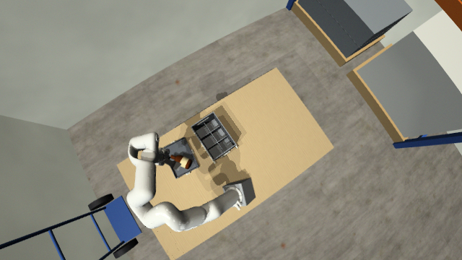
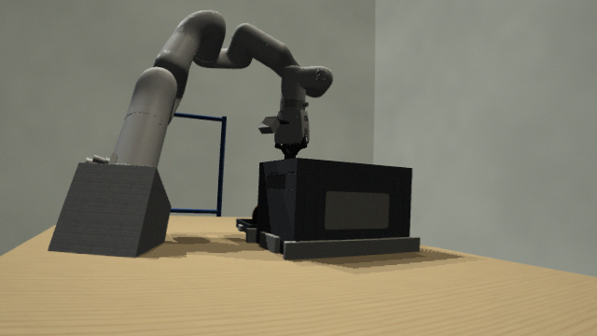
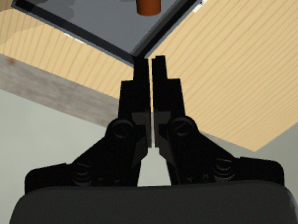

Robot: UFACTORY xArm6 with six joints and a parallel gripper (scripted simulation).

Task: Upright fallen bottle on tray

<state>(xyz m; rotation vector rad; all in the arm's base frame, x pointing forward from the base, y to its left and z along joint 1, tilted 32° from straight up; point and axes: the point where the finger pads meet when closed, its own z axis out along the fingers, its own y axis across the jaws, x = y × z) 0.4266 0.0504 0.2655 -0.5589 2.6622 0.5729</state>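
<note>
Right now my hand is 40 mm past the brown bottle, 20 mm to the left of it and 160 mm above it. The rest, counted from my hand: dark tray 20 mm behind, 30 mm to the right, 190 mm below; dark crate 70 mm behind, 320 mm to the right, 120 mm below.
</note>
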